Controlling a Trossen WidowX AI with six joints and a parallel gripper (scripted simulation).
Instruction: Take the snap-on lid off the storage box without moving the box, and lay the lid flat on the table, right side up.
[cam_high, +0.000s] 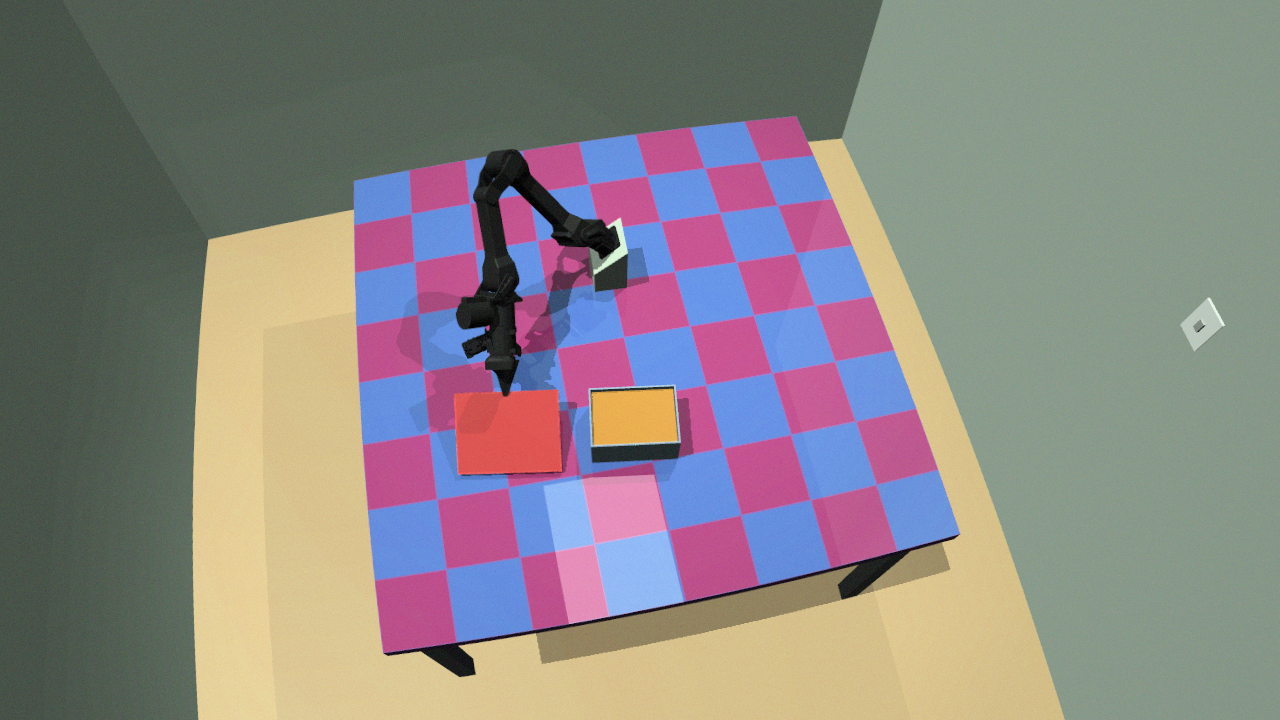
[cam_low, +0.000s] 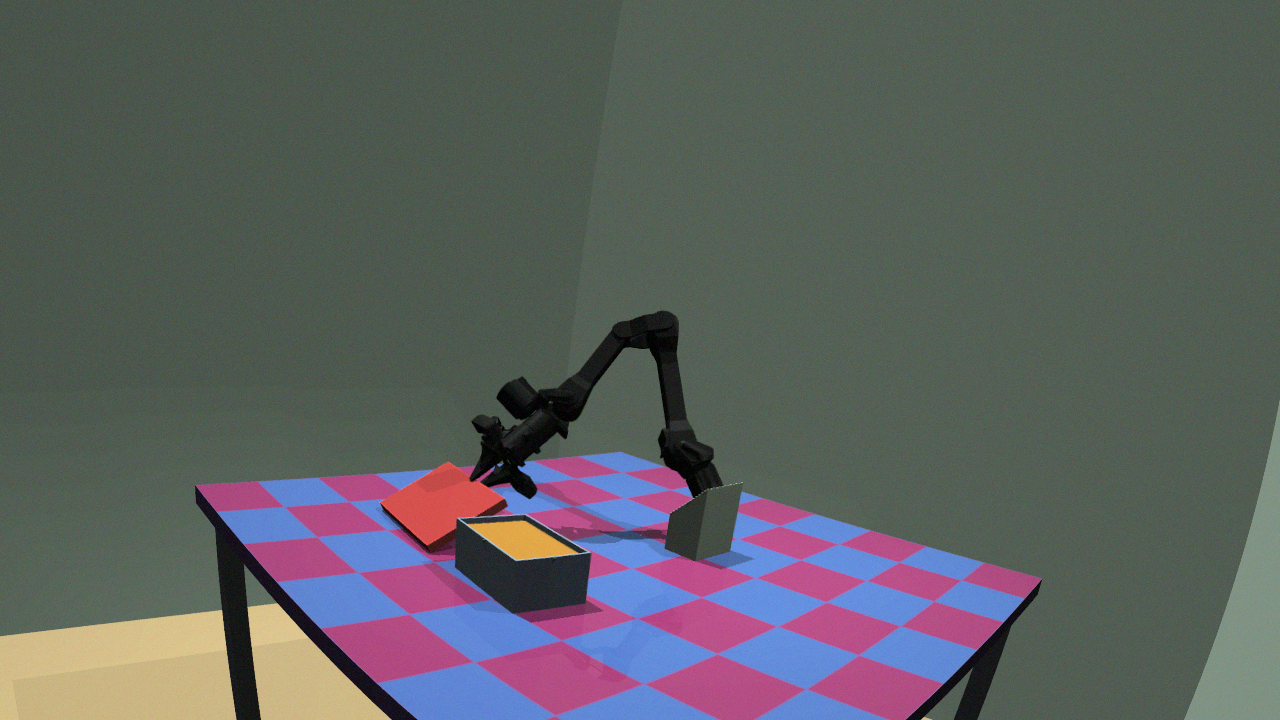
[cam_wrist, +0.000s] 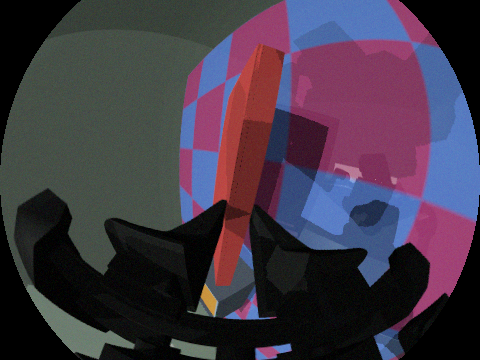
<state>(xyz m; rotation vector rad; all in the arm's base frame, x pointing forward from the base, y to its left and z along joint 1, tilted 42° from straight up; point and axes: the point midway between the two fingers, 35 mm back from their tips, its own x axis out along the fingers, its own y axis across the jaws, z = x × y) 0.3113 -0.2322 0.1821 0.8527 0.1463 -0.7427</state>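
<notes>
Right now my gripper tip is 70 mm short of the red lid, 10 mm to the left of it and 40 mm above it. The rest, counted from my gripper tip: grey storage box (110 mm ahead, 260 mm to the left, 40 mm below).
</notes>
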